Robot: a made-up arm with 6 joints. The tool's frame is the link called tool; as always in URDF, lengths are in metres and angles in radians. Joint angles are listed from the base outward. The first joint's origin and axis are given. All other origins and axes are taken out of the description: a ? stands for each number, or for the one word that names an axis. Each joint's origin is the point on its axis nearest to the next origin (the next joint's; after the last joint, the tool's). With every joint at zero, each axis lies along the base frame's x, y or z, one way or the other. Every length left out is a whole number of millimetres.
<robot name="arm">
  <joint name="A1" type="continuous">
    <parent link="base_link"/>
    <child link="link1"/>
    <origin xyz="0 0 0.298"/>
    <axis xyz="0 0 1"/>
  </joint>
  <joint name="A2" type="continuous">
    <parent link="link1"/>
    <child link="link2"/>
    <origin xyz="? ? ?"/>
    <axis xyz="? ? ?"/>
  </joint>
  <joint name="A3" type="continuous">
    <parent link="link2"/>
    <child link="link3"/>
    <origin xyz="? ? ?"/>
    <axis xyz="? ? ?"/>
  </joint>
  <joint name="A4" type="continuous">
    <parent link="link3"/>
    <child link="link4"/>
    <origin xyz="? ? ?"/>
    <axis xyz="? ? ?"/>
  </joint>
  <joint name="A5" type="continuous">
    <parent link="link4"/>
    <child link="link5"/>
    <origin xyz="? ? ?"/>
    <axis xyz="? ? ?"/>
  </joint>
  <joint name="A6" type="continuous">
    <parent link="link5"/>
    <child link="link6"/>
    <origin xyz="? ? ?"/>
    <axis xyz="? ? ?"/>
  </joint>
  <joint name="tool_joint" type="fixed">
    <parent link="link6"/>
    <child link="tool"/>
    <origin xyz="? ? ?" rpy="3.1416 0 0"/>
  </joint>
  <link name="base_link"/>
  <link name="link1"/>
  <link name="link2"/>
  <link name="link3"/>
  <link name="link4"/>
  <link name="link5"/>
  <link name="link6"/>
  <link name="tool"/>
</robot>
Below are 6 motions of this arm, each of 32 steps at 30 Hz.
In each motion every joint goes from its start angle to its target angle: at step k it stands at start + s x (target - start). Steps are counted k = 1, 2, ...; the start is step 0. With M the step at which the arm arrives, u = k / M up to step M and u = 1 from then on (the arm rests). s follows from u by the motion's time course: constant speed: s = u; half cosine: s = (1 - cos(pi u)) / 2; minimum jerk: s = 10 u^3 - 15 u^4 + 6 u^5.
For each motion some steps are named. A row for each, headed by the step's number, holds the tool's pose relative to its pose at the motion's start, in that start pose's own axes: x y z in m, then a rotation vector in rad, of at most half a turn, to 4 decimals.
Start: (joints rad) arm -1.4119 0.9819 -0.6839 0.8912 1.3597 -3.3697
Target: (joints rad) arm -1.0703 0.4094 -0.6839 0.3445 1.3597 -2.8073
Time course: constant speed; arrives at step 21
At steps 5, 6, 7, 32:
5: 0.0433 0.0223 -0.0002 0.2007 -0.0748 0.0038
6: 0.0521 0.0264 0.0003 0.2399 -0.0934 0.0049
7: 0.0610 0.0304 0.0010 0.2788 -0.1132 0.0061
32: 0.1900 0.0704 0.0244 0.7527 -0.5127 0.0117

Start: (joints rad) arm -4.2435 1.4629 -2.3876 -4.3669 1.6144 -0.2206
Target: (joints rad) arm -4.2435 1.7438 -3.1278 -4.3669 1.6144 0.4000
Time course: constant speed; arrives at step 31
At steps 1, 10, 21, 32:
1: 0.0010 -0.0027 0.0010 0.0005 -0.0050 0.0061
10: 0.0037 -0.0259 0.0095 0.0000 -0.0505 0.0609
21: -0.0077 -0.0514 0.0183 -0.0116 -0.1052 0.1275
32: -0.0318 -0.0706 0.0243 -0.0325 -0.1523 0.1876

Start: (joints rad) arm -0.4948 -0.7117 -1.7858 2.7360 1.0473 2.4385
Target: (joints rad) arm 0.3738 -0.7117 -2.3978 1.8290 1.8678 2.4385
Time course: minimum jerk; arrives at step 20
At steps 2, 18, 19, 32:
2: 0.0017 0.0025 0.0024 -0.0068 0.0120 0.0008
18: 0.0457 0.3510 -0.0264 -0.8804 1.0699 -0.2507
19: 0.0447 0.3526 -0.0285 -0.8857 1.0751 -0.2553
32: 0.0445 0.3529 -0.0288 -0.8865 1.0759 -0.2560

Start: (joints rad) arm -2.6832 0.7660 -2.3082 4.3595 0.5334 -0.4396
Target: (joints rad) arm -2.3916 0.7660 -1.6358 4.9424 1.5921 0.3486
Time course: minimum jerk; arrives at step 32
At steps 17, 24, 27, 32:
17: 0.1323 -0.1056 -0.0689 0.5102 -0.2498 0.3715
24: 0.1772 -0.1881 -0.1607 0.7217 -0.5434 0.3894
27: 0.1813 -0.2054 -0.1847 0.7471 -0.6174 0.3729
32: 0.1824 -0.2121 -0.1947 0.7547 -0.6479 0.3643

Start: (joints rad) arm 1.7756 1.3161 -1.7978 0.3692 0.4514 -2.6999
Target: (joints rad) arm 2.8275 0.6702 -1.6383 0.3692 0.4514 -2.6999
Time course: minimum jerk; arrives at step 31
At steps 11, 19, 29, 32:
11: 0.1443 0.1716 -0.0778 -0.0744 -0.0335 -0.2691
19: 0.5334 0.3451 -0.2465 -0.2665 -0.0305 -0.7677
29: 0.7966 0.3275 -0.3693 -0.4156 0.0232 -1.0683
32: 0.7986 0.3269 -0.3704 -0.4169 0.0238 -1.0707

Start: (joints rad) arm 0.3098 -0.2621 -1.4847 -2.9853 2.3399 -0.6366
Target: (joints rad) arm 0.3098 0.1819 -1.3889 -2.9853 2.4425 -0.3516
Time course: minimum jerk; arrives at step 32
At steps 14, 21, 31, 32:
14: 0.0267 0.0035 -0.1393 -0.1100 0.1256 0.0865
21: 0.0344 -0.0108 -0.2806 -0.2084 0.2651 0.1738
31: 0.0300 -0.0269 -0.3601 -0.2586 0.3507 0.2234
32: 0.0300 -0.0269 -0.3602 -0.2586 0.3508 0.2234

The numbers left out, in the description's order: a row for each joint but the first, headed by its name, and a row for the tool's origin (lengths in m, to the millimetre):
A2: xyz 0 0 0, axis 0 1 0
A3: xyz 0.084 0 0.449, axis 0 1 0
A4: xyz 0.076 0 -0.338, axis 0 0 -1
A5: xyz 0 0 0, axis 0 1 0
A6: xyz 0.108 0 -0.138, axis 0 0 -1
tool: xyz 0 0 0

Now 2 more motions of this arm.
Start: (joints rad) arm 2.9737 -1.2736 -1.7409 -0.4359 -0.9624 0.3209
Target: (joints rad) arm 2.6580 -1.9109 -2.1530 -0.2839 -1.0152 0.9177
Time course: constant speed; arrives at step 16
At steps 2, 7, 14, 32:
2: 0.0837 -0.0274 0.0057 0.0295 0.1224 0.0164
7: 0.2852 -0.1266 -0.0185 0.1665 0.4189 0.0777
14: 0.5204 -0.3103 -0.1500 0.5000 0.7800 0.2006
32: 0.5726 -0.3650 -0.2076 0.6226 0.8659 0.2408

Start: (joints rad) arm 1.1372 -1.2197 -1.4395 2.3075 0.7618 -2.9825
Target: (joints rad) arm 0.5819 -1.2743 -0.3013 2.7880 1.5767 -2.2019
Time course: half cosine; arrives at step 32
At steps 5, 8, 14, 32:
5: -0.0129 -0.0269 -0.0043 0.0237 -0.0118 0.0712
8: -0.0320 -0.0646 -0.0145 0.0497 -0.0339 0.1762
14: -0.0845 -0.1588 -0.0685 0.0632 -0.1178 0.4705
32: -0.1424 -0.2829 -0.2819 -0.2191 -0.2758 0.9728

